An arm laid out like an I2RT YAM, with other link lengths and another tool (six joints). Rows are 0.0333 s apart.
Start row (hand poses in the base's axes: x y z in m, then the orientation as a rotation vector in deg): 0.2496 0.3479 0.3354 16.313 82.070 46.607
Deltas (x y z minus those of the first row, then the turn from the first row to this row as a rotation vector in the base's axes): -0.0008 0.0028 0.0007 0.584 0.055 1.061; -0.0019 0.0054 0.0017 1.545 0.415 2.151; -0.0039 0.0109 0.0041 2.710 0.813 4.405; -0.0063 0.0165 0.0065 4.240 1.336 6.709; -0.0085 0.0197 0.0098 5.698 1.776 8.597; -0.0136 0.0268 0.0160 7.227 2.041 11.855; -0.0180 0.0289 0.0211 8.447 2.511 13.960; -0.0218 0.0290 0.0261 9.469 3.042 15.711; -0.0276 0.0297 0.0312 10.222 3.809 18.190; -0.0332 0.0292 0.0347 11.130 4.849 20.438; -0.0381 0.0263 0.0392 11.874 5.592 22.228; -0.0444 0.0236 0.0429 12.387 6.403 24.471; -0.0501 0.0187 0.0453 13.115 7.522 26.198; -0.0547 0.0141 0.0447 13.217 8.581 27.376; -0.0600 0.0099 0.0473 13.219 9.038 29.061; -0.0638 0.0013 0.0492 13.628 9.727 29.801
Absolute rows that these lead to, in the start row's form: 0.2488 0.3507 0.3361 16.043 82.161 47.898; 0.2477 0.3533 0.3371 16.174 82.395 49.481; 0.2457 0.3588 0.3395 15.656 82.846 52.164; 0.2433 0.3644 0.3419 15.428 83.255 55.161; 0.2411 0.3676 0.3452 15.397 83.494 57.772; 0.2360 0.3747 0.3514 14.346 83.788 61.566; 0.2316 0.3768 0.3565 13.968 84.135 64.190; 0.2278 0.3769 0.3615 13.715 84.536 66.381; 0.2220 0.3776 0.3666 12.813 85.388 68.976; 0.2164 0.3771 0.3701 12.312 86.373 71.504; 0.2115 0.3742 0.3746 11.882 87.050 73.539; 0.2052 0.3715 0.3783 10.950 87.950 75.780; 0.1995 0.3666 0.3807 10.706 88.960 77.767; 0.1949 0.3620 0.3801 10.356 90.110 78.831; 0.1896 0.3578 0.3827 9.258 90.782 80.233; 0.1858 0.3492 0.3846 9.316 91.365 81.167
